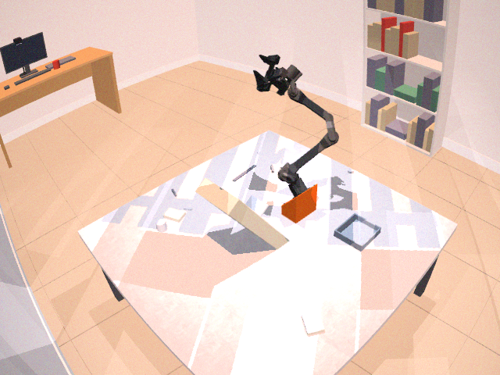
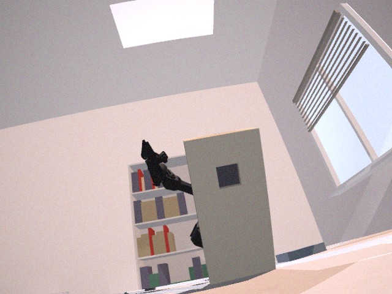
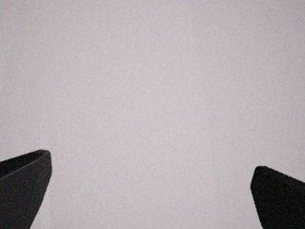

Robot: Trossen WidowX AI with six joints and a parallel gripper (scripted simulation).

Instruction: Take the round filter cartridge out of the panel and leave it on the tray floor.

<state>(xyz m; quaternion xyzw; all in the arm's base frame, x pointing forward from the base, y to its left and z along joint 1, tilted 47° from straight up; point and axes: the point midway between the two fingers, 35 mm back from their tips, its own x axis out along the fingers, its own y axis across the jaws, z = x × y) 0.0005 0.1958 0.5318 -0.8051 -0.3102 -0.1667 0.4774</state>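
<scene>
The round filter cartridge is 40 cm ahead of my gripper tip, 38 cm below it and 22 cm to the left of it. Also, from my gripper tip: beige service panel (45 cm below, 36 cm ahead, 23 cm to the left); then blue-grey tray (62 cm below, 54 cm to the left, 1 cm ahead).
</scene>
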